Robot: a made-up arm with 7 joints.
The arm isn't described. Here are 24 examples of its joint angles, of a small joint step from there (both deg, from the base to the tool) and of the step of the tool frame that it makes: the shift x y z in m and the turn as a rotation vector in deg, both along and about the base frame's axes.
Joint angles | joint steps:
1: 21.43 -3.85 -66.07 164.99 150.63 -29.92 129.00 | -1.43 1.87 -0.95 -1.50 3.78 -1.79 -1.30
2: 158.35 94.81 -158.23 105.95 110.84 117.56 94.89 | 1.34 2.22 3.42 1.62 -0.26 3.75 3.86
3: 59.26 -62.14 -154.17 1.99 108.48 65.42 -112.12 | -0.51 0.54 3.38 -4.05 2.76 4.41 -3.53
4: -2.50 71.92 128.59 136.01 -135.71 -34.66 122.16 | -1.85 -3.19 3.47 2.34 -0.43 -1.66 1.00
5: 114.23 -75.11 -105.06 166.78 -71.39 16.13 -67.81 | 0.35 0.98 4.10 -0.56 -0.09 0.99 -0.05
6: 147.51 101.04 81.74 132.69 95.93 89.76 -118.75 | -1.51 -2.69 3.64 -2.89 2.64 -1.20 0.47
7: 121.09 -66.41 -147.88 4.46 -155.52 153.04 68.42 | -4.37 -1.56 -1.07 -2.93 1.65 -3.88 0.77
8: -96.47 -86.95 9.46 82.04 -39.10 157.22 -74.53 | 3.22 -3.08 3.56 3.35 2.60 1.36 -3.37
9: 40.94 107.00 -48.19 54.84 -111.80 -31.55 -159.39 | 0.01 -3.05 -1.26 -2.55 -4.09 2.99 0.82
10: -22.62 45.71 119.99 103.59 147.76 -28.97 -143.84 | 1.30 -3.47 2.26 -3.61 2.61 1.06 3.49
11: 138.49 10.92 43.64 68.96 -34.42 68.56 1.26 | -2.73 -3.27 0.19 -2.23 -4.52 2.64 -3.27
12: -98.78 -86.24 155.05 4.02 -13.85 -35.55 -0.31 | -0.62 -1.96 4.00 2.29 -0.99 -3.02 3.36
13: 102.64 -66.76 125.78 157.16 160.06 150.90 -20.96 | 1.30 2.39 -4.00 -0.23 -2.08 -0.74 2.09
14: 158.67 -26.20 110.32 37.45 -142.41 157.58 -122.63 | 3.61 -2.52 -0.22 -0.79 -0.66 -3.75 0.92
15: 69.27 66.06 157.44 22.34 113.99 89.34 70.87 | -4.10 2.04 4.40 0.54 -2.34 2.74 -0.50
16: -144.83 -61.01 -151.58 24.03 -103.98 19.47 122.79 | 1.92 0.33 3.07 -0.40 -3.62 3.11 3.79
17: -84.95 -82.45 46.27 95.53 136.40 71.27 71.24 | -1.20 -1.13 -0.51 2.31 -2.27 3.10 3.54
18: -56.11 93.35 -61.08 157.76 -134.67 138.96 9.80 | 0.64 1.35 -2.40 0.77 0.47 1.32 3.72
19: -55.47 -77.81 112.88 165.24 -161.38 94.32 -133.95 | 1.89 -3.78 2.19 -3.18 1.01 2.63 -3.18
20: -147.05 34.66 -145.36 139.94 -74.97 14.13 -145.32 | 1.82 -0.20 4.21 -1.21 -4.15 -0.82 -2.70
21: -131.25 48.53 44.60 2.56 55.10 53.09 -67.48 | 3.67 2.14 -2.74 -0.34 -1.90 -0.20 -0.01
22: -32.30 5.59 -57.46 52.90 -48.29 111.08 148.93 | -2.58 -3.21 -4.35 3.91 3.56 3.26 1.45
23: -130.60 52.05 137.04 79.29 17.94 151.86 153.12 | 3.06 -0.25 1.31 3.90 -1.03 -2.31 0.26
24: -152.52 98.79 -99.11 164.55 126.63 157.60 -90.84 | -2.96 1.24 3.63 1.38 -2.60 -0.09 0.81
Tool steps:
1: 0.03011 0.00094 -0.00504 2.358 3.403 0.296
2: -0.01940 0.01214 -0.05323 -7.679 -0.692 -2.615
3: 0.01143 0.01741 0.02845 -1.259 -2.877 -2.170
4: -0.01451 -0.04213 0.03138 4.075 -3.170 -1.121
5: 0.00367 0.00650 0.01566 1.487 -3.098 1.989
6: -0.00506 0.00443 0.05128 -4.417 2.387 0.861
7: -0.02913 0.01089 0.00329 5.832 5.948 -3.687
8: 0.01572 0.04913 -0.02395 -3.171 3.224 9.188
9: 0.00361 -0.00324 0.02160 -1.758 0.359 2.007
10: -0.06833 0.02957 0.00740 -1.203 1.017 6.293
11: 0.01393 0.02363 0.00283 6.759 -3.300 1.633
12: -0.01784 0.00640 -0.01675 3.858 2.006 -1.283
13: 0.01090 0.00987 0.02672 -1.420 6.566 -1.610
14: 0.02755 -0.00210 -0.01376 5.104 1.018 4.132
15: 0.02610 0.01396 0.01939 -1.478 7.869 -0.768
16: -0.01786 -0.00118 0.00880 2.793 -1.755 4.009
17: 0.00093 0.02084 -0.01360 -4.152 3.522 -0.409
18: 0.01143 0.00925 -0.01019 -1.320 3.990 4.688
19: -0.01029 0.00883 -0.06055 -2.313 1.928 -0.869
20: -0.01159 0.00769 -0.00940 -2.473 -3.522 -1.331
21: 0.00375 0.02089 -0.00374 2.189 -0.700 3.368
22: -0.05639 0.00247 0.03864 -4.944 -2.748 -11.184
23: 0.00134 0.00655 0.02182 0.250 -4.953 -0.522
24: -0.00740 0.02418 -0.01778 0.509 -2.337 -2.096
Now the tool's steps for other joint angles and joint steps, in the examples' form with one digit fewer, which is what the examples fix.
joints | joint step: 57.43 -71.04 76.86 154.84 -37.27 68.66 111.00 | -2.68 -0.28 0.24 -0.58 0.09 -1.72 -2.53
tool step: -0.0271 0.0282 -0.0054 1.93 -2.61 -3.67
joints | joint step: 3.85 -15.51 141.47 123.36 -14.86 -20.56 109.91 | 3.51 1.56 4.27 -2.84 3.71 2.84 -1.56
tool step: -0.0160 -0.0300 -0.0031 -6.08 -1.98 6.50
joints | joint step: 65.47 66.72 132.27 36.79 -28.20 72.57 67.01 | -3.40 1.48 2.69 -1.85 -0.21 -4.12 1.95
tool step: 0.0166 0.0075 0.0122 -2.02 4.26 -3.86
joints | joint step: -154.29 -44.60 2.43 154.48 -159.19 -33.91 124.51 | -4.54 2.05 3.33 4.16 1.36 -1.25 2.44
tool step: 0.0134 -0.0353 -0.0042 2.23 1.28 1.44
